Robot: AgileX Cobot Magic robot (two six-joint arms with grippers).
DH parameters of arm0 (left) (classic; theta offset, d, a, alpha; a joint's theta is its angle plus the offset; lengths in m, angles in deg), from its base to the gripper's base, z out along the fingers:
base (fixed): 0 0 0 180
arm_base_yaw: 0 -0.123 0 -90
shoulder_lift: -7.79 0 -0.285 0
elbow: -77.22 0 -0.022 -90
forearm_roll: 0 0.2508 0 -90
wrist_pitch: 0 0 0.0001 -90
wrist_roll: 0 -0.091 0 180
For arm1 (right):
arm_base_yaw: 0 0.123 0 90
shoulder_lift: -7.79 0 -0.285 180
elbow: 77.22 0 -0.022 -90
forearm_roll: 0 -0.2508 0 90
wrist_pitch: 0 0 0.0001 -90
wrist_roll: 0 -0.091 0 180
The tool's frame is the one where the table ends.
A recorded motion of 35 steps. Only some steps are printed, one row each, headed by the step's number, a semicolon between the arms.
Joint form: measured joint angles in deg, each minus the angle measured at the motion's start. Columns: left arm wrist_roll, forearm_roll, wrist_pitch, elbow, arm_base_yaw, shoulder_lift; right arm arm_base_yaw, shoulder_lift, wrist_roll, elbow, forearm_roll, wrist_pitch.
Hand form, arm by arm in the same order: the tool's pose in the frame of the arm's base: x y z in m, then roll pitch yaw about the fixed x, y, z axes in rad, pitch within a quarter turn. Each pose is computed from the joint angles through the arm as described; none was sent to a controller.
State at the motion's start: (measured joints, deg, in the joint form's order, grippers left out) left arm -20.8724 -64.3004 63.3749 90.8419 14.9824 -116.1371; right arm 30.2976 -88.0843 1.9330 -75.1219 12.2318 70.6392
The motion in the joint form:
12: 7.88 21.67 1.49 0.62 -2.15 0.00; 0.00 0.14 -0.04 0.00 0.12 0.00
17: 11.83 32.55 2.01 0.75 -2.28 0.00; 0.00 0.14 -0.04 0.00 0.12 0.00
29: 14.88 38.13 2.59 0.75 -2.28 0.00; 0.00 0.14 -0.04 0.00 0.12 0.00
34: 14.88 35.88 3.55 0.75 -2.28 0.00; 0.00 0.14 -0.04 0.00 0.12 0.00
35: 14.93 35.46 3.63 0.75 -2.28 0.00; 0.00 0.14 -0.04 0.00 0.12 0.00
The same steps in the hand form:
12: 0.3957 -0.1474 0.2256 -2.4609 0.1333 3.0338; 0.2668 0.1346 0.3070 -2.9177 0.1862 -2.5076
17: 0.3951 -0.1337 0.2173 -2.6319 0.1072 3.0033; 0.2668 0.1346 0.3070 -2.9177 0.1862 -2.5076
29: 0.3945 -0.1265 0.2136 -2.7184 0.0820 3.0052; 0.2668 0.1346 0.3070 -2.9177 0.1862 -2.5076
34: 0.3928 -0.1294 0.2149 -2.6802 0.0637 3.0139; 0.2668 0.1346 0.3070 -2.9177 0.1862 -2.5076
35: 0.3926 -0.1299 0.2152 -2.6732 0.0614 3.0170; 0.2668 0.1346 0.3070 -2.9177 0.1862 -2.5076

